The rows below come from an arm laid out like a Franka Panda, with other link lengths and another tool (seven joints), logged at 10 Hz.
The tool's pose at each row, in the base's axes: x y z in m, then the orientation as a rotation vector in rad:
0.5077 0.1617 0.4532 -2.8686 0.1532 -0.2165
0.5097 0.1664 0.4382 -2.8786 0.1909 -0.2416
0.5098 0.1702 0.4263 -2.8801 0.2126 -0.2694
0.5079 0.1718 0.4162 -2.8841 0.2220 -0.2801
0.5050 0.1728 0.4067 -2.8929 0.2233 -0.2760
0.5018 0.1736 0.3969 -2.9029 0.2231 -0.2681
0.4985 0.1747 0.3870 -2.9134 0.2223 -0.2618
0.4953 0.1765 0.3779 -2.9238 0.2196 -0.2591
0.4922 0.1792 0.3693 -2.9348 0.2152 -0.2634
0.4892 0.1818 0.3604 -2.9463 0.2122 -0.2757
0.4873 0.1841 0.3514 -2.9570 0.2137 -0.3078
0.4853 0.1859 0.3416 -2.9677 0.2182 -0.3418
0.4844 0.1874 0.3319 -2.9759 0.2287 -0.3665
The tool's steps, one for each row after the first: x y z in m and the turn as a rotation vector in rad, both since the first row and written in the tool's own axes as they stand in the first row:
-0.0006 -0.0007 0.0158 -0.0148 0.0205 0.0219
-0.0026 -0.0012 0.0281 -0.0200 0.0414 0.0337
-0.0060 0.0001 0.0379 -0.0256 0.0495 0.0385
-0.0102 0.0019 0.0467 -0.0342 0.0467 0.0387
-0.0148 0.0040 0.0558 -0.0437 0.0412 0.0382
-0.0195 0.0058 0.0650 -0.0537 0.0367 0.0371
-0.0241 0.0068 0.0736 -0.0636 0.0345 0.0343
-0.0286 0.0067 0.0820 -0.0741 0.0369 0.0298
-0.0331 0.0068 0.0907 -0.0857 0.0447 0.0253
-0.0364 0.0071 0.0995 -0.0982 0.0660 0.0221
-0.0399 0.0082 0.1090 -0.1115 0.0887 0.0206
-0.0423 0.0094 0.1185 -0.1227 0.1057 0.0241

